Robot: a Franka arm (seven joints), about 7 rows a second.
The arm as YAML. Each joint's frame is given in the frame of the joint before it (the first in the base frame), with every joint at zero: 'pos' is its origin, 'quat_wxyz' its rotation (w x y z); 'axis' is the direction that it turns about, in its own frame. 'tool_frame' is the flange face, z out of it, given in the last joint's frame.
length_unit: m
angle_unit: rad
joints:
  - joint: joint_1
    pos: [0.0, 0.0, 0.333]
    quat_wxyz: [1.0, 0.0, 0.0, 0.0]
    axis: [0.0, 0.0, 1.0]
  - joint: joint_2
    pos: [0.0, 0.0, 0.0]
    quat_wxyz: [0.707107, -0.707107, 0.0, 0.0]
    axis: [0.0, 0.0, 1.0]
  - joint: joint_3
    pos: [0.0, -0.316, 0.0]
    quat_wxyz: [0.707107, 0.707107, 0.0, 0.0]
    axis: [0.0, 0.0, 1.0]
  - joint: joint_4
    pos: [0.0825, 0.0, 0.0]
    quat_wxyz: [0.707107, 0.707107, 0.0, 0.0]
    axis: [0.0, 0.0, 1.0]
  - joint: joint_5
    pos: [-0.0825, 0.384, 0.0]
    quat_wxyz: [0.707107, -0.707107, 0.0, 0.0]
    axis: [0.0, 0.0, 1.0]
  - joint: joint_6
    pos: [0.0, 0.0, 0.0]
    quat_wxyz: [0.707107, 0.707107, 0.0, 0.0]
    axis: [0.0, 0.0, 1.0]
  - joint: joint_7
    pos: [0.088, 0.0, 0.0]
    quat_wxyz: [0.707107, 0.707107, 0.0, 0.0]
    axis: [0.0, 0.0, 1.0]
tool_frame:
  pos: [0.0, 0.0, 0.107]
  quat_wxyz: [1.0, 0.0, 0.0, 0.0]
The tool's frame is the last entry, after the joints.
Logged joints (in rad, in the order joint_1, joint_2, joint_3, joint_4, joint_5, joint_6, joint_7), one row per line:
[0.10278 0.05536 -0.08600 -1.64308 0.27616 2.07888 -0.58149]
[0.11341 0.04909 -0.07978 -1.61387 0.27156 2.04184 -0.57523]
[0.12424 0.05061 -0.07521 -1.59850 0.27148 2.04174 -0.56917]
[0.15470 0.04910 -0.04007 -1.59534 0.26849 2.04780 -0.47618]
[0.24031 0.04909 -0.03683 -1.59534 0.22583 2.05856 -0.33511]
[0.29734 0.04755 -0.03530 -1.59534 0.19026 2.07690 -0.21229]
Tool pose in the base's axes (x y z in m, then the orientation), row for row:
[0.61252 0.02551 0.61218 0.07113 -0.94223 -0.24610 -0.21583]
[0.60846 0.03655 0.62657 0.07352 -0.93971 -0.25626 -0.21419]
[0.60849 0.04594 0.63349 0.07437 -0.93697 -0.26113 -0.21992]
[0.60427 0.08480 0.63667 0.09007 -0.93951 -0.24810 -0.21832]
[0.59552 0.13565 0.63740 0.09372 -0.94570 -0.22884 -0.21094]
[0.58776 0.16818 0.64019 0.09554 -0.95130 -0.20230 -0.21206]
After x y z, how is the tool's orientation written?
As a quaternion, w x y z.
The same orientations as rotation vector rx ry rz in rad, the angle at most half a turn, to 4 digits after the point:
[-2.8331 -0.7400 -0.6490]
[-2.8215 -0.7694 -0.6431]
[-2.8119 -0.7837 -0.6600]
[-2.7934 -0.7377 -0.6491]
[-2.8058 -0.6790 -0.6258]
[-2.8194 -0.5996 -0.6285]

